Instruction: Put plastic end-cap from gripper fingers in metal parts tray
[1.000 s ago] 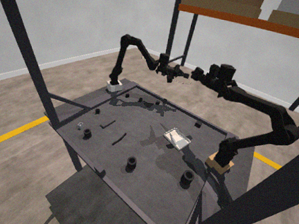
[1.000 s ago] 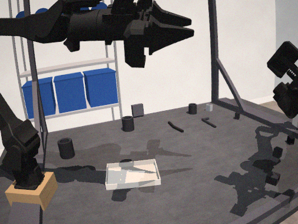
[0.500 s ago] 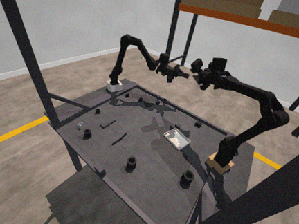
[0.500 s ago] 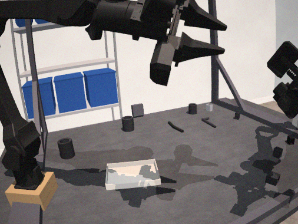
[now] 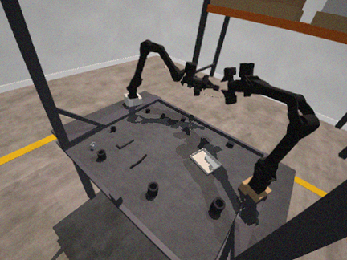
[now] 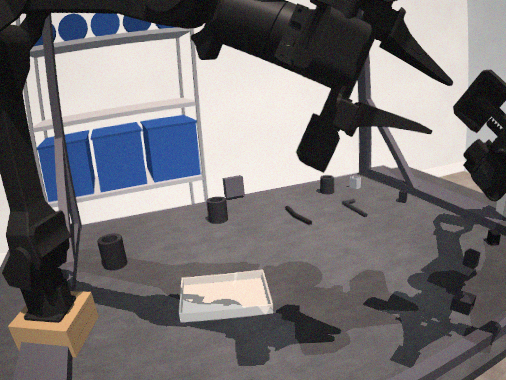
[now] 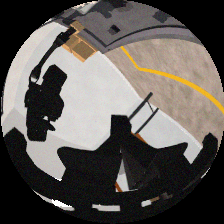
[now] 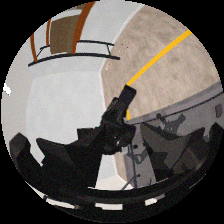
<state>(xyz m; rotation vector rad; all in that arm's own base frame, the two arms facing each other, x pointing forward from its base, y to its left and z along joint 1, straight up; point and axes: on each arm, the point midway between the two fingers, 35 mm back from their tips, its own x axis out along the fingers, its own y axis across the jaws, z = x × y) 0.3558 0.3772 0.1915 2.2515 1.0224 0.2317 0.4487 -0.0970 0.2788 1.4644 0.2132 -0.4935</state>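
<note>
Now: the plastic end-cap 8 cm to the left of my right hand, 7 cm below it and 7 cm ahead of it. From my right hand the other things lie so: white metal parts tray 32 cm below, 25 cm behind, 14 cm to the right.
The plastic end-cap is 30 mm to the right of my left hand and 20 mm ahead of it. Round my left hand: white metal parts tray (300 mm behind, 260 mm below, 250 mm to the right).
</note>
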